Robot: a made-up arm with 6 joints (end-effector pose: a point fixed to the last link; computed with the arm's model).
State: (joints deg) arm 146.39 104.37 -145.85 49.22 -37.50 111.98
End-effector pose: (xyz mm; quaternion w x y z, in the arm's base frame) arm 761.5 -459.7 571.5 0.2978 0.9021 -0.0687 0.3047
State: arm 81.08 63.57 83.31 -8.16 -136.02 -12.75
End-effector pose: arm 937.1 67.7 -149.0 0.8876 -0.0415 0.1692 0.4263
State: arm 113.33 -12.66 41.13 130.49 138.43 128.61
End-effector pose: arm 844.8 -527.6 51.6 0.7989 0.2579 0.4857 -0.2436
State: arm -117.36 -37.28 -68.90 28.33 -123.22 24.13
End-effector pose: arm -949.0 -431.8 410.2 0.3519 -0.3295 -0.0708 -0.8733
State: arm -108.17 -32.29 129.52 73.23 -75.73 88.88
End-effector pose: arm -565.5 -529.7 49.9 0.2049 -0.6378 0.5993 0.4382
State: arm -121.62 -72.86 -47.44 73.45 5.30 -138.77
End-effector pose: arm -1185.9 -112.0 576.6 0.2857 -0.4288 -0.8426 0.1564
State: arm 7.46 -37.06 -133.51 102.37 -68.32 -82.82
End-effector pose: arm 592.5 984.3 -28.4 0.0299 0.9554 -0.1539 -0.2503
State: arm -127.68 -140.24 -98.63 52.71 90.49 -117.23
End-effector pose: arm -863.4 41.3 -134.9 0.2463 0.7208 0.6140 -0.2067
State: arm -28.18 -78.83 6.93 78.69 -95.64 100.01
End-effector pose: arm -737.2 372.1 389.6 0.0010 -0.1477 0.9857 0.0810
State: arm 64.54 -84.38 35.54 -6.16 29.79 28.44
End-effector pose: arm -103.6 140.6 781.5 0.2267 -0.3502 -0.6941 -0.5867
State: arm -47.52 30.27 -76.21 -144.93 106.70 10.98
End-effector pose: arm -145.2 951.0 459.7 0.4969 -0.4120 -0.5552 0.5245
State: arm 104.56 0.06 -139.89 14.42 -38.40 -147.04
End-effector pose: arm 1129.1 224.5 401.9 0.7981 -0.4658 0.2001 0.3255
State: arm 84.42 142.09 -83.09 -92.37 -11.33 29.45
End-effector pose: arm 268.7 734.3 531.6 0.3448 0.5918 0.0395 0.7275
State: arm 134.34 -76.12 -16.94 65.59 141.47 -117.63
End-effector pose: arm 366.5 -890.2 -152.2 0.6123 0.0539 0.7883 0.0271
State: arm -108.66 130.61 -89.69 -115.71 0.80 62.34
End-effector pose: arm -279.6 -813.7 449.4 0.7660 -0.1836 -0.2850 -0.5462
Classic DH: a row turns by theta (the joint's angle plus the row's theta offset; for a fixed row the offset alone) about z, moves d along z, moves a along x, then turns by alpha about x. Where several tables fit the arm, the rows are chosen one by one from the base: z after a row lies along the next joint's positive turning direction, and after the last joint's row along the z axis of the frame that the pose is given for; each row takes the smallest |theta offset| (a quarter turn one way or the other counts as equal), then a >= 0, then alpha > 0; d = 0 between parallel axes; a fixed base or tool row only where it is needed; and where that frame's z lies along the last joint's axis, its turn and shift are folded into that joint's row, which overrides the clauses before.
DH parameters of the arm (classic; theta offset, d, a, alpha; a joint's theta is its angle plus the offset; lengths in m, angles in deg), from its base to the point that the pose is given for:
base (fixed): 0 0 0 180
joint 1: 0 -0.316 -0.049 90
joint 2: -18.15 0 0.0642 180
joint 3: 71.85 -0.519 0.028 90
joint 4: 90 0.093 0.076 -90
joint 5: 0 0.35 0.009 -90
joint 6: 0 -0.497 0.281 -90
tool (fixed): 90 0.026 0 0

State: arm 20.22 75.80 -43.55 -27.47 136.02 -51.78
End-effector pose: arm -96.4 56.0 780.8 0.6092 -0.5647 0.1183 -0.5440
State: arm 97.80 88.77 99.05 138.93 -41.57 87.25
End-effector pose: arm 315.0 -429.9 581.8 0.4548 -0.0268 -0.5785 -0.6766
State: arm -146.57 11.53 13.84 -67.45 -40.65 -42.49
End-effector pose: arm -575.2 301.6 112.0 0.0779 -0.3141 -0.1214 0.9384
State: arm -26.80 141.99 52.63 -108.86 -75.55 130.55
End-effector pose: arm -491.6 6.2 229.0 0.4031 -0.0195 0.3627 -0.8400
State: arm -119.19 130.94 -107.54 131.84 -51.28 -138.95
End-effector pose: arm -164.3 -1031.1 102.9 0.8052 0.5286 -0.2318 -0.1361
